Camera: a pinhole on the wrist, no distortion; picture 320 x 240 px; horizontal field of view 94.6 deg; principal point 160.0 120.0 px. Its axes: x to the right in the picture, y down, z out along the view. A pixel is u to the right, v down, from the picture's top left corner.
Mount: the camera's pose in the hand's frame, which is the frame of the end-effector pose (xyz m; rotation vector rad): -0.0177 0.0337 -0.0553 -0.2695 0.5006 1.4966
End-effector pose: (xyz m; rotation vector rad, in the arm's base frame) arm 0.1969 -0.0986 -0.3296 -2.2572 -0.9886 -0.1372
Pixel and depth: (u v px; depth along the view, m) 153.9 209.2 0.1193
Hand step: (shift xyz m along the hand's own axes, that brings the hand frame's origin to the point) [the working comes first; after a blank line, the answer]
In the camera's frame: -0.0049 0.0721 0.1193

-0.0710 0.0904 0.0604
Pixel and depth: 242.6 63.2 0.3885
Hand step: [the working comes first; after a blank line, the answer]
In the camera's frame: 0.2173 -0.1495 0.3885

0.1883 0.3968 0.1597
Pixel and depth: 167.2 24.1 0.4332
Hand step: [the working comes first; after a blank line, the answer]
In the camera's frame: 0.0211 -0.2814 0.4332

0.3256 0.2358 0.2742
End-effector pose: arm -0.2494 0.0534 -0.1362 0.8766 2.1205 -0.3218
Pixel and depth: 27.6 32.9 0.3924
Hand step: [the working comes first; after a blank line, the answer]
In the camera's frame: -0.3519 -0.2315 0.3924

0.2705 -0.1082 0.4224
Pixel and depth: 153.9 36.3 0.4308
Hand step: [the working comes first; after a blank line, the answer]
In the camera's frame: -0.0178 -0.2442 0.4308

0.2886 0.2030 0.2955
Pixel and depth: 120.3 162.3 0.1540
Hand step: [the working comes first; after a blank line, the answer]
In the camera's frame: -0.0414 0.0441 0.1540

-0.0381 0.0727 0.1042
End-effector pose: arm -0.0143 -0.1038 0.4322 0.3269 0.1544 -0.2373
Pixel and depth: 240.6 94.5 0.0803
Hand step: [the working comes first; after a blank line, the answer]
In the camera's frame: 0.0438 -0.0139 0.0803

0.0080 0.1090 -0.0081
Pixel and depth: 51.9 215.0 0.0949
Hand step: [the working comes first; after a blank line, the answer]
In the camera's frame: -0.0695 0.0611 0.0949

-0.0637 0.0214 0.0684
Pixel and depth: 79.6 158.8 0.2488
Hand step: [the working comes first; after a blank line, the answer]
In the camera's frame: -0.1355 0.0654 0.2488

-0.0448 0.0358 0.2342
